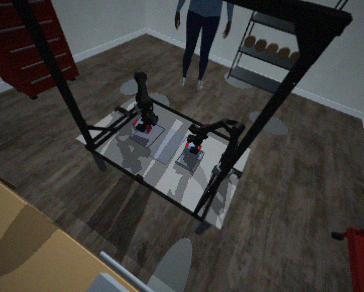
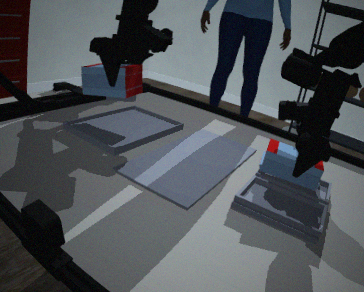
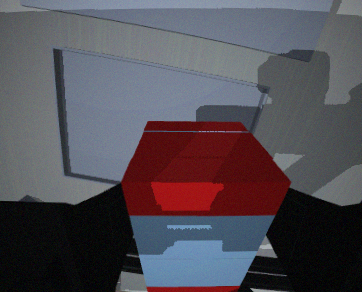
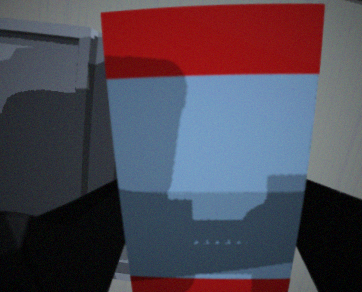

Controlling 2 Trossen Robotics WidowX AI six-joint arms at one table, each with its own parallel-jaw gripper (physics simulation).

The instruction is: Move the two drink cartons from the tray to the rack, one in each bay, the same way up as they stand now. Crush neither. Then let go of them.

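Frame: origin at the left arm's base, x left, y up, z ahead, level; millimetres.
Seen in the pictures: left gripper, fingertip midpoint: (image 1: 145, 128) (image 2: 121, 83) (image 3: 195, 178); right gripper, fingertip midpoint: (image 2: 294, 169) (image 4: 205, 179).
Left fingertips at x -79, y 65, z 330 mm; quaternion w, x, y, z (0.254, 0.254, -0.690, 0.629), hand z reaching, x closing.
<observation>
Offsets run from my left fingertips to a thing's top centre. "*": to the spot under its first point.
A light-blue carton with red ends @[dx -18, dy +46, dz -21 mm] (image 2: 102, 84) (image 3: 205, 160) lies on its side between the fingers of my left gripper (image 1: 143, 126) (image 2: 114, 80), held above the table behind the tray @[dx +33, dy -105, dz -38 mm] (image 2: 150, 138) (image 3: 60, 110). The tray holds no carton. A second such carton @[* dx +243, dy -65, dz +257 mm] (image 2: 276, 159) (image 4: 240, 125) lies on its side between the fingers of my right gripper (image 1: 194, 148) (image 2: 299, 172). It is at the back bay of the two-bay rack @[dx +251, dy -101, dz +309 mm] (image 2: 275, 218) (image 4: 85, 62); whether it touches the bay floor is hidden. The rack's front bay holds no carton.
A flat grey-blue panel (image 1: 162, 152) (image 2: 200, 165) lies between tray and rack. Black frame bars edge the table. A person (image 1: 195, 40) (image 2: 242, 55) stands behind it. A red cabinet (image 1: 35, 45) is at the back left, and a shelf unit stands at the back right.
</observation>
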